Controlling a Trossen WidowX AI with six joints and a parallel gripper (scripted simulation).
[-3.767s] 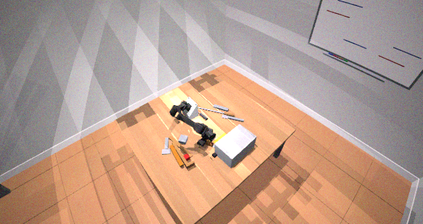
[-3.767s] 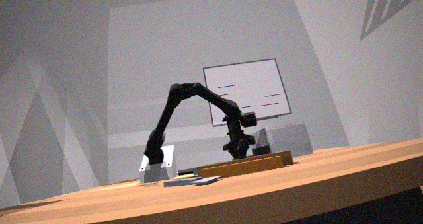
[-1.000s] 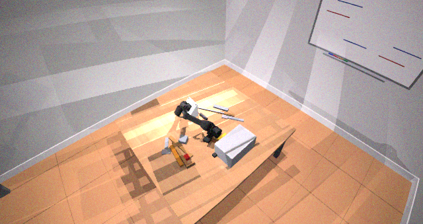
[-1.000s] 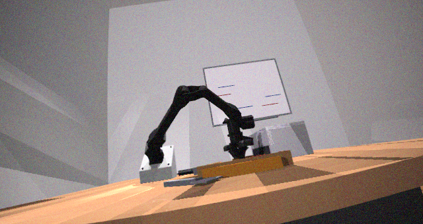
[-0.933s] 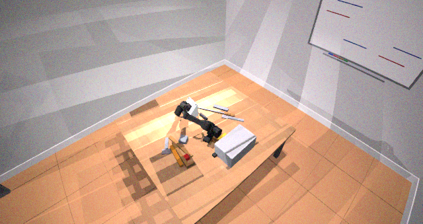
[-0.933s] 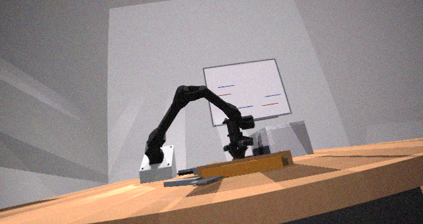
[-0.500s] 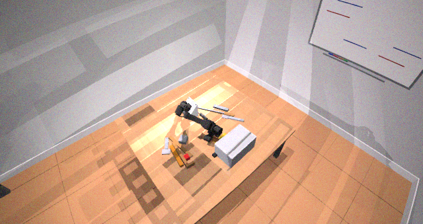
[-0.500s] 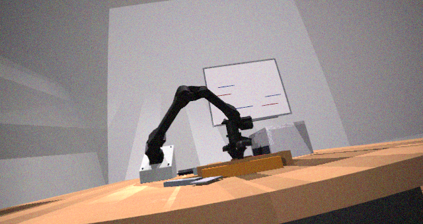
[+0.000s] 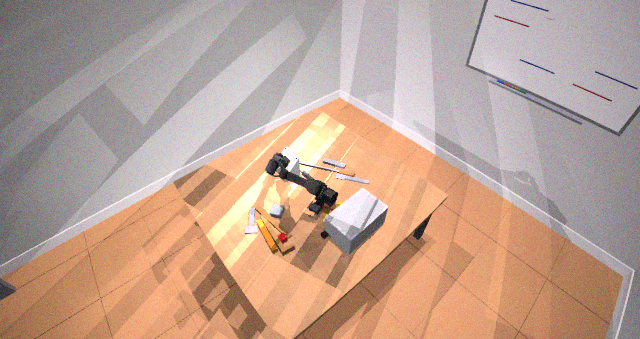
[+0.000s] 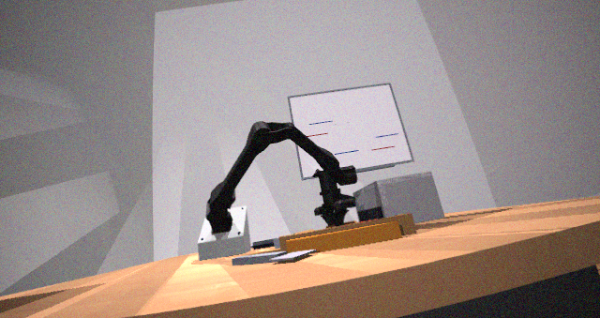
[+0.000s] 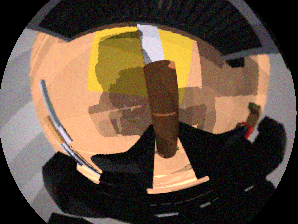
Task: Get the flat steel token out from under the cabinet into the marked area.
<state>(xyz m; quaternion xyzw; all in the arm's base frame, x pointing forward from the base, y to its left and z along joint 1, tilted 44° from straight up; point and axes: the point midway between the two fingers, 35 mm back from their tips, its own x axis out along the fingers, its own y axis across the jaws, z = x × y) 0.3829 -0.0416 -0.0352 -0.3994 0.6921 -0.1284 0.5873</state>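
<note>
The grey block lies 220 mm to the right of my gripper tip, 140 mm behind it and 10 mm above it. Round my gripper tip: orange bar 360 mm to the right, 30 mm behind, 10 mm above; thin wooden stick 280 mm to the right, 100 mm behind; red block 300 mm to the right, 40 mm ahead, 10 mm above.
</note>
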